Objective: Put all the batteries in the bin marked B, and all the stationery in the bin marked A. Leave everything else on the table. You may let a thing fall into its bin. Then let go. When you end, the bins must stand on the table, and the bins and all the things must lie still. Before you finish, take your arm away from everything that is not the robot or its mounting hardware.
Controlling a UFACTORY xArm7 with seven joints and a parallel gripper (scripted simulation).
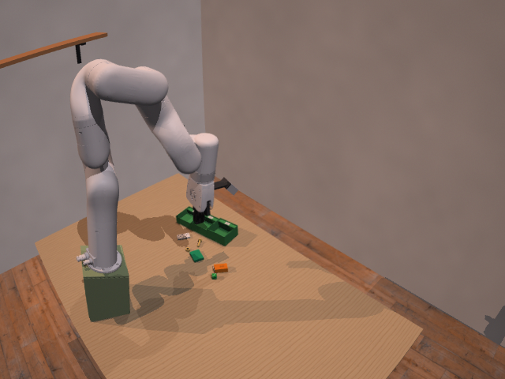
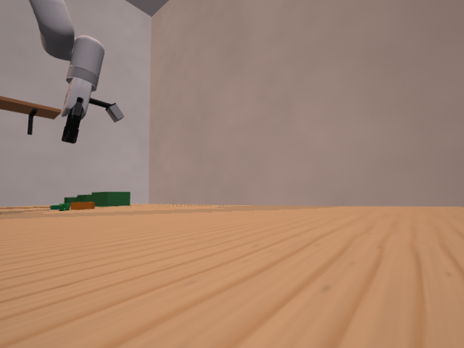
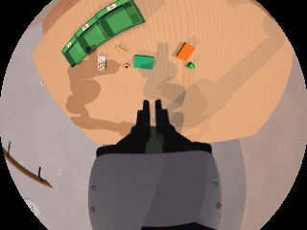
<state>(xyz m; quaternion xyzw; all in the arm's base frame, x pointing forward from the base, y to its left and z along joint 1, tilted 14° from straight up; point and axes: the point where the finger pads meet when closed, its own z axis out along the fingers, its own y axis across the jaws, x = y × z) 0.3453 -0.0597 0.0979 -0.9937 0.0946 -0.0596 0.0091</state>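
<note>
The tray lies 130 mm ahead of my hand, 130 mm to the left of it and 180 mm below it. Round my hand: orange block 70 mm to the right, 200 mm below; small green piece 30 mm behind, 90 mm to the right, 200 mm below; flat green block 40 mm to the left, 200 mm below.
</note>
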